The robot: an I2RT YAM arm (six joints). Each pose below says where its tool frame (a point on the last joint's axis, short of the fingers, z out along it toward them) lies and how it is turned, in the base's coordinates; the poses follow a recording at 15 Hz.
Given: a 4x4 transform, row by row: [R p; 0 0 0 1], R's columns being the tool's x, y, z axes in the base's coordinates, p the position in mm. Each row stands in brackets.
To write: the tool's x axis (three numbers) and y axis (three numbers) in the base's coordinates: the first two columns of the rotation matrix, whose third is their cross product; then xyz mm. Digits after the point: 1 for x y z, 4 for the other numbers.
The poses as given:
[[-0.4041 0.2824 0.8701 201.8], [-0.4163 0.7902 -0.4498 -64.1], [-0.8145 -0.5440 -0.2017 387.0], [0 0 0 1]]
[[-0.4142 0.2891 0.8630 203.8], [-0.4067 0.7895 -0.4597 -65.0], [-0.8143 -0.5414 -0.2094 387.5], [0 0 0 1]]
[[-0.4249 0.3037 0.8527 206.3], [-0.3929 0.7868 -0.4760 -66.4], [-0.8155 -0.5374 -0.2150 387.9], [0 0 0 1]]
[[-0.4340 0.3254 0.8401 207.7], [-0.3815 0.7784 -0.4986 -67.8], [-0.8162 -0.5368 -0.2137 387.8], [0 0 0 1]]
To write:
-0.4041 -0.4163 -0.8145 0.2824 0.7902 -0.5440 201.8 -64.1 387.0
-0.4142 -0.4067 -0.8143 0.2891 0.7895 -0.5414 203.8 -65.0 387.5
-0.4249 -0.3929 -0.8155 0.3037 0.7868 -0.5374 206.3 -66.4 387.9
-0.4340 -0.3815 -0.8162 0.3254 0.7784 -0.5368 207.7 -67.8 387.8

